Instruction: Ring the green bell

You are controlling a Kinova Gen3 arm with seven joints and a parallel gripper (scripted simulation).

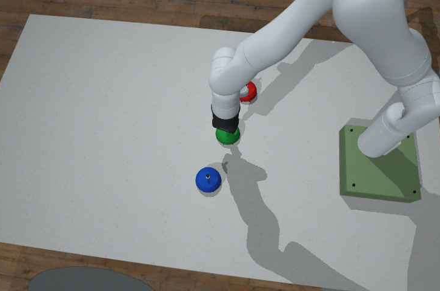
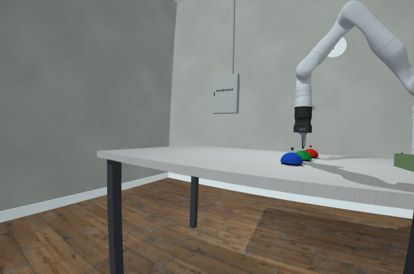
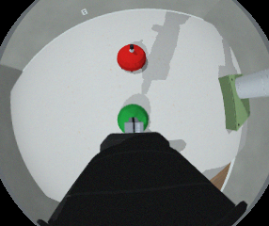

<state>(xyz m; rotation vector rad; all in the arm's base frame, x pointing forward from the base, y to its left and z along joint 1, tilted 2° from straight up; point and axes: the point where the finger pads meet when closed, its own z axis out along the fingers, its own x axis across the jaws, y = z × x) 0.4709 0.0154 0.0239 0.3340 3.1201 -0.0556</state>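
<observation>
The green bell lies 40 mm below my hand. Also, from my hand: red bell 170 mm to the right, 40 mm below, 40 mm behind; then blue bell 180 mm to the left, 40 mm below, 40 mm ahead.
</observation>
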